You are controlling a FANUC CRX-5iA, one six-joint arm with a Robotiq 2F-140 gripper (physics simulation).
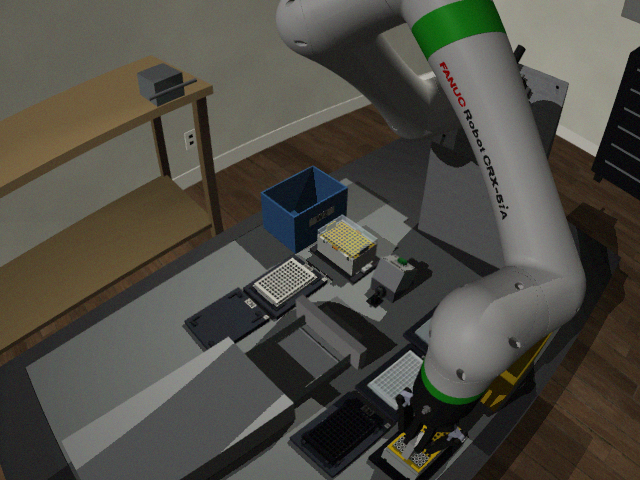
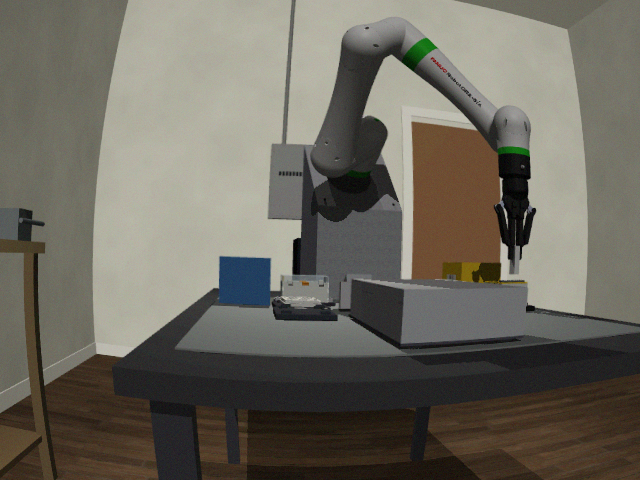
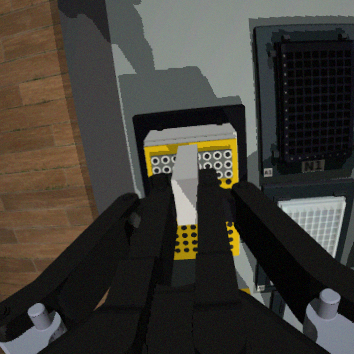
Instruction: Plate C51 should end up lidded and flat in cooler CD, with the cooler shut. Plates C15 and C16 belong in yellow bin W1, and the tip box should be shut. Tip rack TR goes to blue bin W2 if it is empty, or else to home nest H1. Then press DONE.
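Observation:
My gripper is shut with nothing between the fingers. It points down, close over yellow tip rack TR in its black nest at the table's near right corner. Several tips stand in the rack's far rows; the other holes are empty. A black plate lies in nest N1 beside it, and a white plate lies behind that. Another white plate lies beside the tip box. The large grey cooler stands at the front left.
Blue bin W2 stands at the back. Yellow bin W1 is at the right edge, partly behind the arm. A grey box with a green button stands mid-table. An empty dark nest and a grey upright block lie nearby.

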